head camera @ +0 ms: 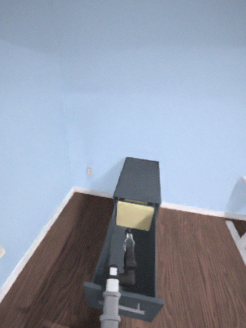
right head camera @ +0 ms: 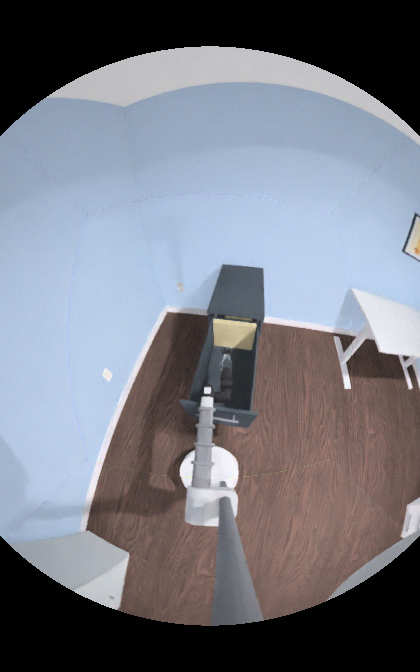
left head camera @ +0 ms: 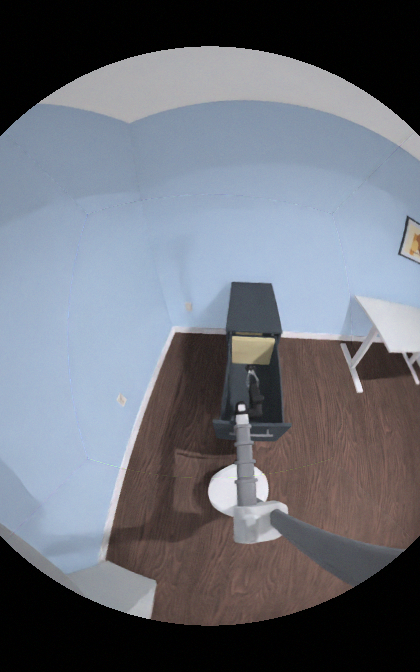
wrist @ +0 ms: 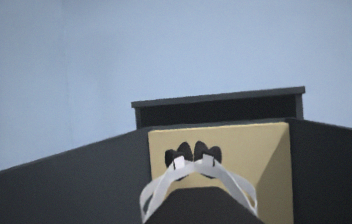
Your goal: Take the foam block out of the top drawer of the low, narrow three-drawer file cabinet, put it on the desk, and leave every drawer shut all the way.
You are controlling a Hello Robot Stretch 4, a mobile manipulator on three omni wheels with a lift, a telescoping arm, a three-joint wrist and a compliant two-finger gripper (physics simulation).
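Places are measured from the robot's base along level axes (x ahead, y left, z up), in millimetres.
Pixels of known places: gripper, fingertip midpoint: (head camera: 129, 228) (wrist: 192, 153).
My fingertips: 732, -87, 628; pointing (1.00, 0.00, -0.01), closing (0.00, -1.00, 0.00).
Note:
Behind a point stands the place of what it marks, as x, y, z.
The low dark grey file cabinet (head camera: 141, 175) @(1264, -203, 709) (left head camera: 252, 305) (right head camera: 237, 290) (wrist: 225, 96) @(932, -169, 701) stands against the blue wall. Its top drawer (head camera: 94, 295) @(354, 87, 590) (left head camera: 221, 429) (right head camera: 245, 419) (wrist: 75, 175) @(704, 48, 618) is pulled far out. The pale yellow foam block (head camera: 135, 215) @(918, -148, 545) (left head camera: 252, 350) (right head camera: 234, 334) (wrist: 260, 150) @(905, -227, 585) stands upright at the drawer's back and spans most of its width. My gripper (head camera: 128, 232) @(732, -87, 628) (left head camera: 251, 369) (right head camera: 227, 351) (wrist: 192, 153) @(732, -87, 628) is shut, with its fingertips close together. It points level along the drawer at the block's broad front face. Whether the tips touch the block I cannot tell. The white desk (left head camera: 395, 322) (right head camera: 392, 320) is at the right.
The arm (head camera: 110, 305) @(284, 3, 736) (left head camera: 244, 460) (right head camera: 204, 445) passes over the drawer's front panel. A white round thing (left head camera: 222, 492) (right head camera: 227, 467) is on the floor below the arm. A side wall is at the left. A pale cabinet (left head camera: 115, 582) (right head camera: 80, 557) stands at the lower left.

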